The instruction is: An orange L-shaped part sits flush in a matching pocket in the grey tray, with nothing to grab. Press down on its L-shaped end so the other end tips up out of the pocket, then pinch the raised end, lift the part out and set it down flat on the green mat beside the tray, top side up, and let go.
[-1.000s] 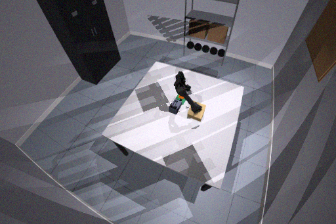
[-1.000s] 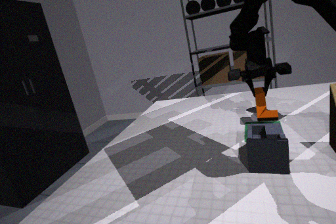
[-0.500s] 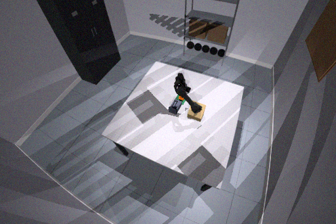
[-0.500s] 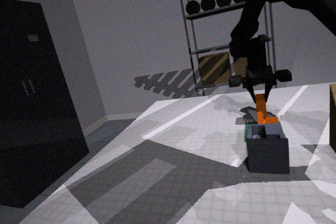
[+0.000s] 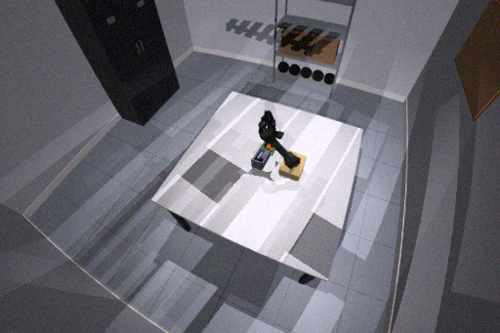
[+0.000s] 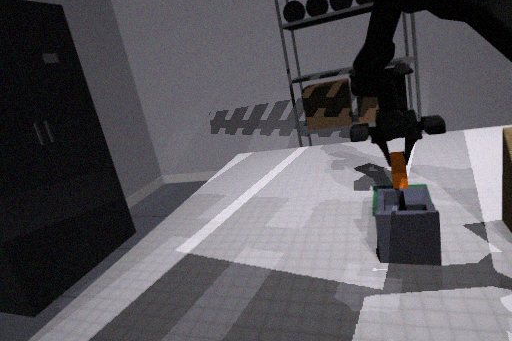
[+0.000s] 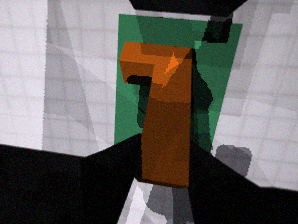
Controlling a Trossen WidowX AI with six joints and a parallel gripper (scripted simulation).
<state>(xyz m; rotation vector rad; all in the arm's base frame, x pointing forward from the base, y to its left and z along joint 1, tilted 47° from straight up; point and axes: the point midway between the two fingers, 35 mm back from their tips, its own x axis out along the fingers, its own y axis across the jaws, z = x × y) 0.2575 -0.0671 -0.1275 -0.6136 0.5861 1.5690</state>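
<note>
Right now the orange L-shaped part is 20 mm behind my gripper tip, 30 mm to the left of it and 30 mm below it. Also, from my gripper tip: green mat (20 mm to the left, 90 mm below).
</note>
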